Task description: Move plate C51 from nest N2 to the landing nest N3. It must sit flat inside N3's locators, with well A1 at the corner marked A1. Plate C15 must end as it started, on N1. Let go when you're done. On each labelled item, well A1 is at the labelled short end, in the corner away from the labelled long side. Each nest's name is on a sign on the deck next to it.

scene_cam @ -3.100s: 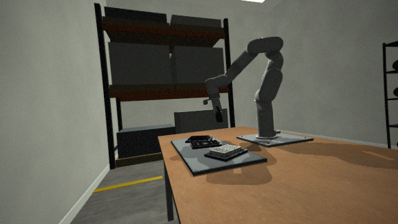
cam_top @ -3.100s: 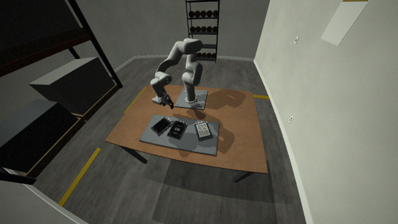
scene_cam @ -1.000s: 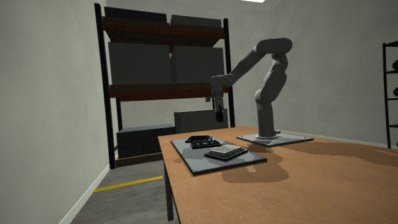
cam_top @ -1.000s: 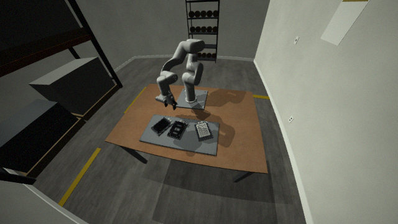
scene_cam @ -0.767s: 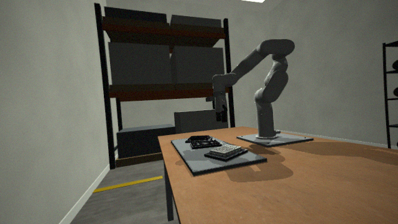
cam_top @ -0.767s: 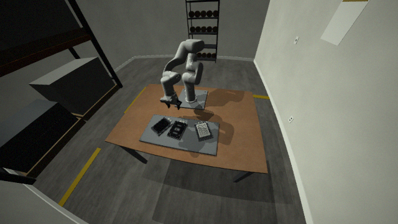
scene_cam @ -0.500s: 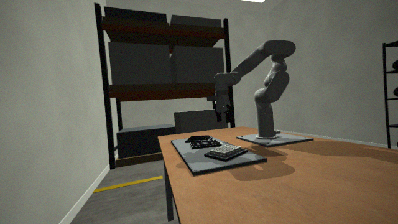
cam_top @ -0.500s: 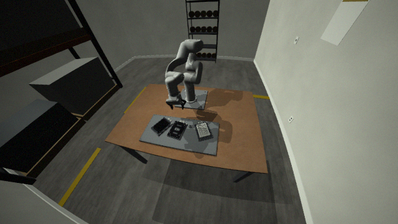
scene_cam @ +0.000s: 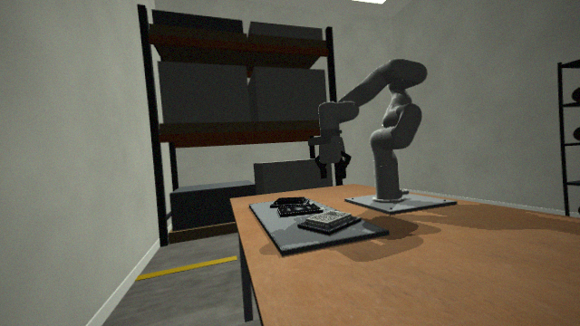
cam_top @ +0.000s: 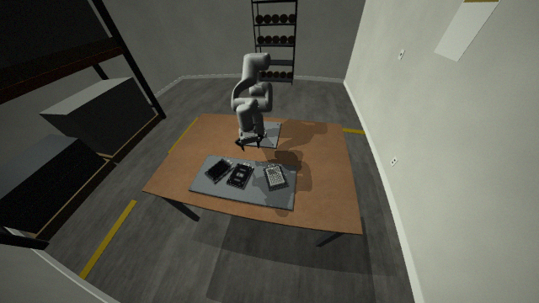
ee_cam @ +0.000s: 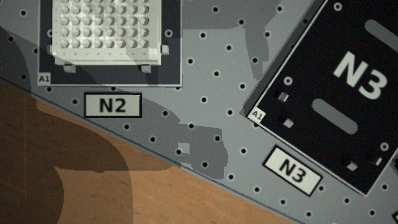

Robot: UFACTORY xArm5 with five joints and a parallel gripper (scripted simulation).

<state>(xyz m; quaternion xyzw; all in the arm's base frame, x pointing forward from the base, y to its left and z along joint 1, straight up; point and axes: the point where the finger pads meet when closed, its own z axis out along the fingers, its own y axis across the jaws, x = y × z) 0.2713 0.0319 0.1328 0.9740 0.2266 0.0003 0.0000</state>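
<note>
Now: hand 11 cm short of the white well plate C51, 17 cm to the right of it and 11 cm above it. The rest, counted from my hand: black well plate C15 (13 cm ahead, 20 cm to the right, 11 cm below); nest N2 (11 cm ahead, 17 cm to the left, 13 cm below); black nest (14 cm ahead, 5 cm to the right, 13 cm below).
</note>
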